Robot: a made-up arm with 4 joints. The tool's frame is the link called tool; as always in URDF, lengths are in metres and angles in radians.
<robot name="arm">
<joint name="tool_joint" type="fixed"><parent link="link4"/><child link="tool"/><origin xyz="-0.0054 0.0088 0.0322" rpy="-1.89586 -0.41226 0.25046"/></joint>
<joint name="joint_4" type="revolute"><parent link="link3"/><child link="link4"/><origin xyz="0.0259 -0.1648 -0.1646" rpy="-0.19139 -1.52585 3.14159"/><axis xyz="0 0 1"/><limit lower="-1.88" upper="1.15" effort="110" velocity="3"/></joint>
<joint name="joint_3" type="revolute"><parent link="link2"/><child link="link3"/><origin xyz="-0.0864 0.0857 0.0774" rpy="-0.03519 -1.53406 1.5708"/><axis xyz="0 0 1"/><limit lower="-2.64" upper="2.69" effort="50" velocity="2.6"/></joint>
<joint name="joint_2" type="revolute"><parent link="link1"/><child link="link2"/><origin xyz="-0.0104 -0.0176 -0.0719" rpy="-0.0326 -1.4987 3.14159"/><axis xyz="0 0 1"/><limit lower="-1.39" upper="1.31" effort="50" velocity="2.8"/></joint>
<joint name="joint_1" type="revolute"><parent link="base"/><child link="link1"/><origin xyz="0.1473 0.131 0.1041" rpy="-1.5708 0 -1.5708"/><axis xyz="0 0 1"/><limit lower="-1.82" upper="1.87" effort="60" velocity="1.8"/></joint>
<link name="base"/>
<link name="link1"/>
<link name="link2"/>
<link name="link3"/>
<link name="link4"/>
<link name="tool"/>
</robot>
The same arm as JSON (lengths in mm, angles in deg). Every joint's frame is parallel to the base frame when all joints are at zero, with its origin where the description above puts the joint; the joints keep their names.
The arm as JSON. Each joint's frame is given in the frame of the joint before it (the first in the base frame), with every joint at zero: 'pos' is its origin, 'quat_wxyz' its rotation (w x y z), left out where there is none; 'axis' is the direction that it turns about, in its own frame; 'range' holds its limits. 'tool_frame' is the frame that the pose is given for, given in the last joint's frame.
{
  "length_unit": "mm",
  "angle_unit": "deg",
  "joints": [
    {
      "joint": "joint_1",
      "pos": [
        147.3,
        131.0,
        104.1
      ],
      "axis": "+x",
      "range": [
        -104.28,
        107.14
      ]
    },
    {
      "joint": "joint_2",
      "pos": [
        -71.9,
        10.4,
        17.6
      ],
      "axis": [
        0.071998,
        -0.996872,
        0.032599
      ],
      "range": [
        -79.64,
        75.06
      ]
    },
    {
      "joint": "joint_3",
      "pos": [
        -80.8,
        -80.6,
        88.2
      ],
      "axis": [
        -0.030099,
        -0.071599,
        -0.996979
      ],
      "range": [
        -151.26,
        154.13
      ]
    },
    {
      "joint": "joint_4",
      "pos": [
        171.1,
        -2.5,
        160.1
      ],
      "axis": [
        0.258794,
        -0.965778,
        0.0173
      ],
      "range": [
        -107.72,
        65.89
      ]
    }
  ],
  "tool_frame": {
    "pos": [
      17.0,
      -28.7,
      5.6
    ],
    "quat_wxyz": [
      0.73023,
      -0.336809,
      0.593516,
      0.032603
    ]
  }
}

